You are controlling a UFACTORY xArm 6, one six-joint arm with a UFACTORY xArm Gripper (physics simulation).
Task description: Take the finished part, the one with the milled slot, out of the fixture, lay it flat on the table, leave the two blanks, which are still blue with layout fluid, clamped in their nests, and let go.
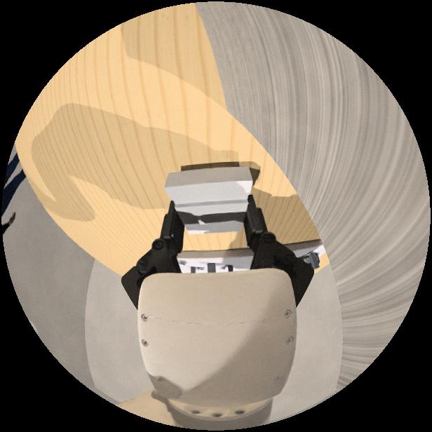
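Note:
My gripper (212, 206) is shut on the finished part (209, 194), a silver-grey metal block with a stepped, groove-like recess running across it. One black finger presses on each end of the part. The part is over the wooden table (115, 165), with a dark shadow just past its far edge; how large the gap below it is, I cannot tell. The fixture (230, 257), a pale plate with dark clamp pieces, shows behind the part, partly hidden by the fingers and the gripper body. The two blue blanks cannot be made out clearly.
A small dark grey-blue piece (313, 260) is at the fixture's right end. The table's edge curves past the right of the held part, with grey floor (345, 150) beyond. Dark blue shapes (12, 175) show at the far left edge. Arm shadows lie across the wood.

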